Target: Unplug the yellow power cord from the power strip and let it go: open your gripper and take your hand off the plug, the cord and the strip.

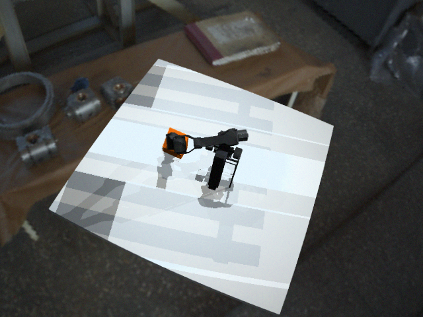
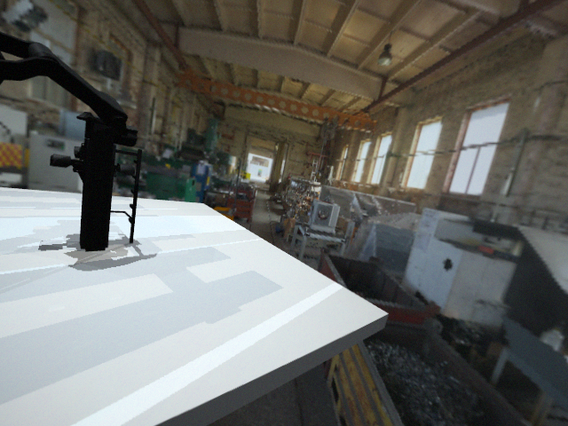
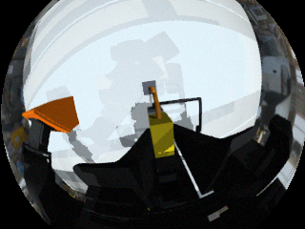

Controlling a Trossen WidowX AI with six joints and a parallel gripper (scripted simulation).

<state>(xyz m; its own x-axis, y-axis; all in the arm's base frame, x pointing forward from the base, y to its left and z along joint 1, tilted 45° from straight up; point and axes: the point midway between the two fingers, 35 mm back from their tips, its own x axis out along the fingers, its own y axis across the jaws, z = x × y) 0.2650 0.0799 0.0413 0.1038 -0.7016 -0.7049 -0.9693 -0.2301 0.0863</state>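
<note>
My gripper tip is now 1 cm short of the yellow plug and 3 cm to the left of it.
</note>
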